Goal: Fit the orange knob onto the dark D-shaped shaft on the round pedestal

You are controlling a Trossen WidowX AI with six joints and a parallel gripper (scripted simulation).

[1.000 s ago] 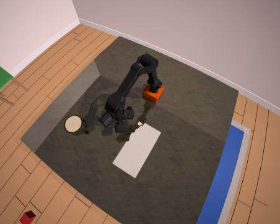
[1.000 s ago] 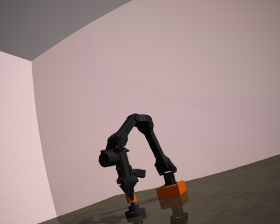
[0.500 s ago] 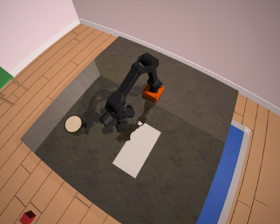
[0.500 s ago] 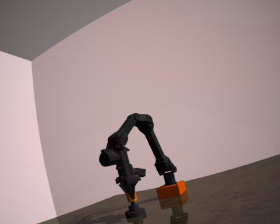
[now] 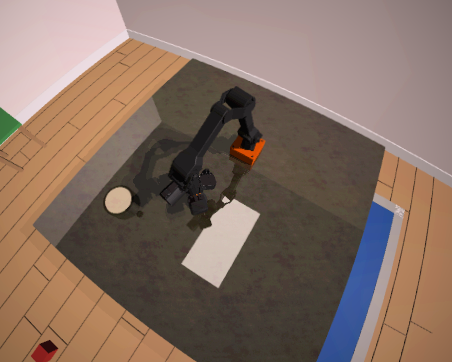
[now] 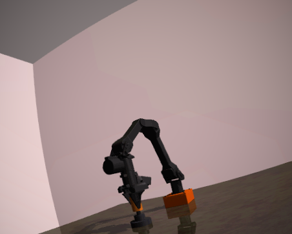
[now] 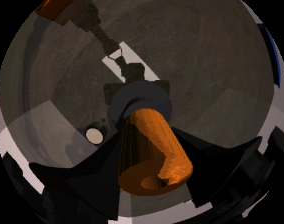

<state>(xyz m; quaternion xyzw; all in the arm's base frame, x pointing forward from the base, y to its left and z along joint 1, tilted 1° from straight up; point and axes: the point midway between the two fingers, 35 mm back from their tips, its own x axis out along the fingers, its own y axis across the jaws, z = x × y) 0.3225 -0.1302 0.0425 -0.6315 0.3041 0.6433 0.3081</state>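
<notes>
Now: the orange knob 20 mm above my gripper tip. Round my gripper tip: dark round pedestal: 40 mm below.
</notes>
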